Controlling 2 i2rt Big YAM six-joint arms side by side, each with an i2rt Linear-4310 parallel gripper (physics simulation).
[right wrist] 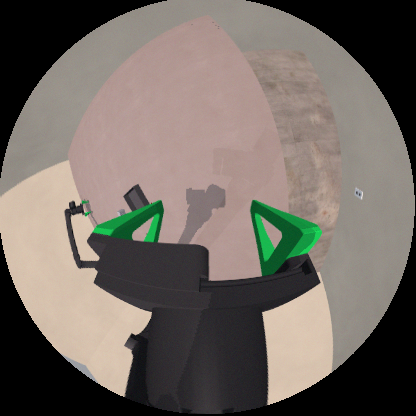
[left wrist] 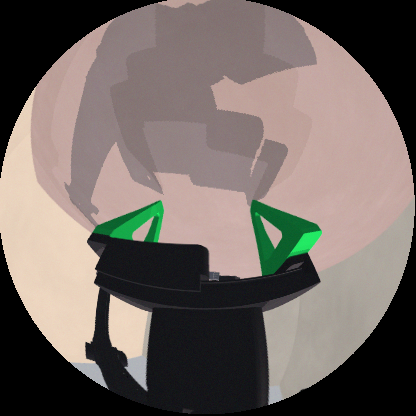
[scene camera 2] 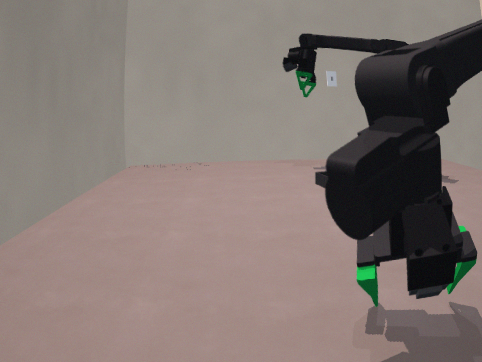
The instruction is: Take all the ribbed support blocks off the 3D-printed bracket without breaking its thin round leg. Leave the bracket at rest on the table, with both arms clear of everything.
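Note:
My left gripper (scene camera 2: 413, 299) (left wrist: 206, 204) (right wrist: 89, 206) is open and empty, pointing down over the table, with its shadow below. My right gripper (scene camera 2: 306, 93) (right wrist: 206, 204) is open and empty, high over the table's far part. A small light grey piece (right wrist: 121, 213) shows beside the dark tray in the right wrist view, partly behind the green finger. A small grey ribbed piece (left wrist: 214, 276) peeks over the left gripper's body. These look like parts of the bracket with its support blocks. The thin round leg cannot be made out. In scene camera 2 the bracket does not show.
A dark open tray (right wrist: 136, 197) stands on the pinkish table (scene camera 2: 200, 250) (right wrist: 175, 110), partly behind the right gripper's finger. A wooden surface (right wrist: 310, 140) lies beyond the table's right edge in the right wrist view. Tiny dark specks lie along the table's far edge.

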